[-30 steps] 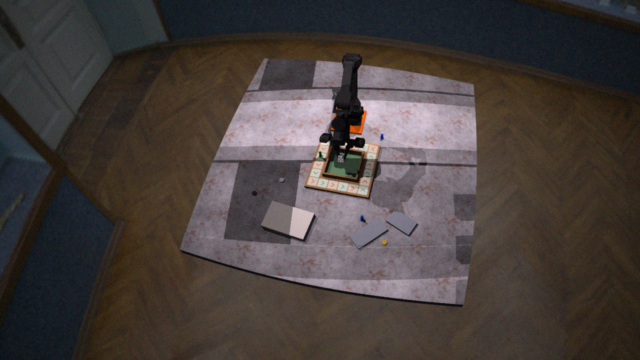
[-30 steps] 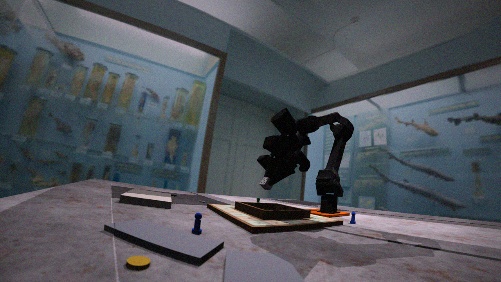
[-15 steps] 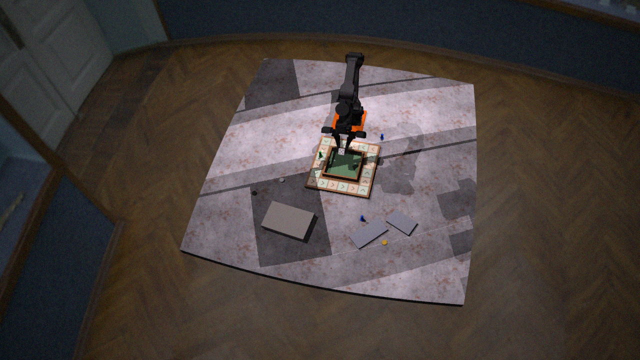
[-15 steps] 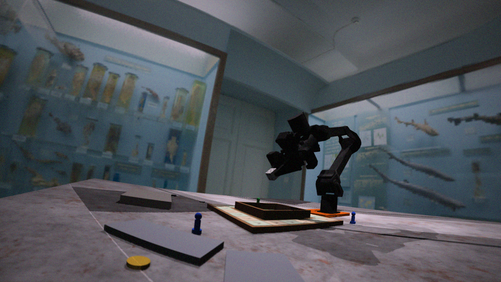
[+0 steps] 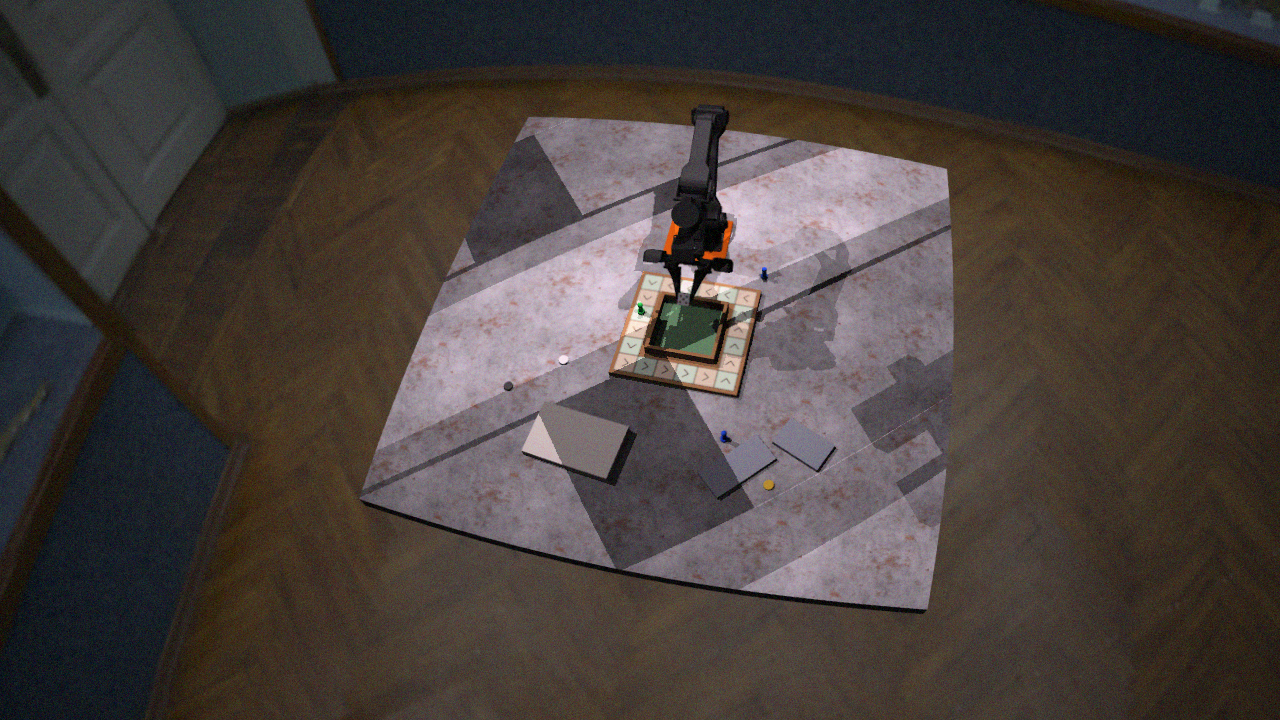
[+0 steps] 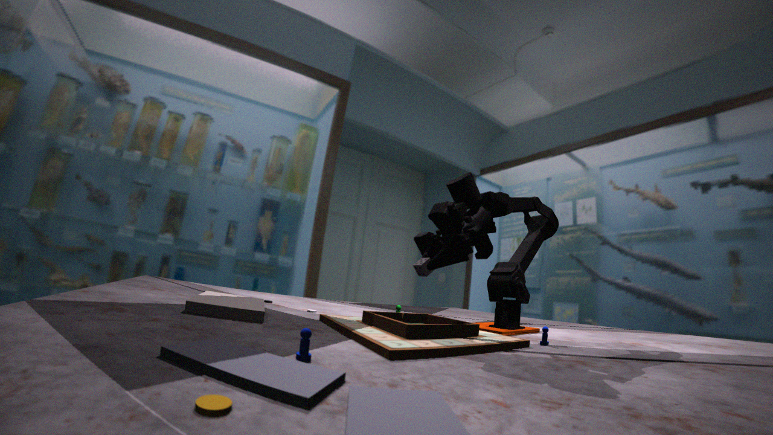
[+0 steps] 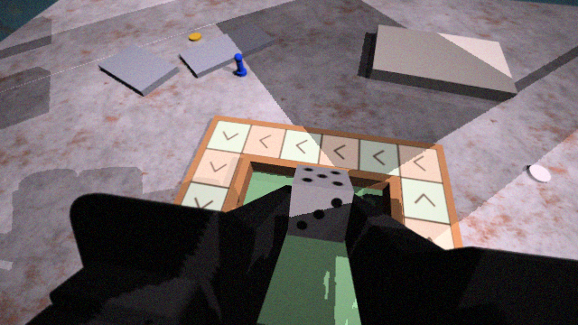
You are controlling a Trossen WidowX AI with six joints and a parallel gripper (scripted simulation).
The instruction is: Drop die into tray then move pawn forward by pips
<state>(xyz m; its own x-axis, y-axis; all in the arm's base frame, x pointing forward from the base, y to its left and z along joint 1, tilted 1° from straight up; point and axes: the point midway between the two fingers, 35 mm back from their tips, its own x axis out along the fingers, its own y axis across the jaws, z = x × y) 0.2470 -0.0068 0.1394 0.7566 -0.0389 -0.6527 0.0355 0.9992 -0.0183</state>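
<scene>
My gripper tip is right at the white die. Round my gripper tip: beige slab (30 cm ahead, 19 cm to the right, 12 cm below); then white disc (26 cm to the right, 12 cm below, 11 cm ahead); then green pawn (11 cm to the right, 10 cm below, 4 cm behind).
</scene>
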